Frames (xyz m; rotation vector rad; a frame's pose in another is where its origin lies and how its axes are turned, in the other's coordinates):
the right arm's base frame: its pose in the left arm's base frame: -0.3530 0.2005 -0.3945 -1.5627 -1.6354 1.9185
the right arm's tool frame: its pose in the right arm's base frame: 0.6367 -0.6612 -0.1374 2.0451 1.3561 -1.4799
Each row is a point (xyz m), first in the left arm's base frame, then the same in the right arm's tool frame.
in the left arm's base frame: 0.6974 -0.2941 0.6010
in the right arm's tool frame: 0.6531 -1.7488 1.0602
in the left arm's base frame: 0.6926 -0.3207 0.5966
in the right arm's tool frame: 0.6408 -1.7718 1.0515
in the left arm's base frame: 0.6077 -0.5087 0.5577
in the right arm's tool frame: 0.5117 -1.9148 0.9682
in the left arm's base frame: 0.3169 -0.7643 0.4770
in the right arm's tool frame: 0.1895 -2.0441 0.7788
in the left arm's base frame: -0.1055 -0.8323 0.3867
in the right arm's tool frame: -0.1801 -1.9504 0.5647
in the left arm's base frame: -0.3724 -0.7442 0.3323
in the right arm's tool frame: -0.3684 -1.7695 0.4474
